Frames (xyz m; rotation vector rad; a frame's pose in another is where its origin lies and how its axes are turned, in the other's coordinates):
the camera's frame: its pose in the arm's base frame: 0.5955 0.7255 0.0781 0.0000 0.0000 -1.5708
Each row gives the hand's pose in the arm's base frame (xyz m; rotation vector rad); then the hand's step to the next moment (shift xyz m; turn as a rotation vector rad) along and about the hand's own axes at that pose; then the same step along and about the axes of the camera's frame.
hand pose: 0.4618 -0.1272 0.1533 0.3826 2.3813 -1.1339
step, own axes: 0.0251 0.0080 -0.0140 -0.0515 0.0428 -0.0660
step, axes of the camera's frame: -0.0171 -0.0220 -0.0107 -0.0758 0.0430 0.0352
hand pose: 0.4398 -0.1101 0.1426 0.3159 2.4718 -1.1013
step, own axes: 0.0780 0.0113 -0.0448 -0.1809 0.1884 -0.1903
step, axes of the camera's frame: -0.0440 -0.0776 -0.0161 -0.2604 0.1766 0.0738
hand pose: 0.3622 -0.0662 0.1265 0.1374 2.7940 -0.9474
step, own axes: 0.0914 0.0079 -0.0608 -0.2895 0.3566 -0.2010
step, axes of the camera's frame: -0.0458 -0.0972 0.0238 -0.3971 0.3060 0.0048
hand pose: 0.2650 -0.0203 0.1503 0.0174 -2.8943 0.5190
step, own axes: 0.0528 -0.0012 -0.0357 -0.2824 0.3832 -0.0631
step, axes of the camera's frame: -0.0124 -0.0447 0.0437 -0.3746 0.2710 -0.1295
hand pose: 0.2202 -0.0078 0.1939 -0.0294 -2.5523 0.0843
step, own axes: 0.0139 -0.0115 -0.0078 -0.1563 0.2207 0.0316
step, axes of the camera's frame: 0.0105 -0.0073 0.0149 -0.2123 0.1131 -0.1275
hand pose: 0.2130 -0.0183 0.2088 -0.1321 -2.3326 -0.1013
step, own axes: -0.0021 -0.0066 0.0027 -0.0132 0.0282 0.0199
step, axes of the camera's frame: 0.0064 -0.0013 -0.0036 -0.0294 -0.0015 -0.0224
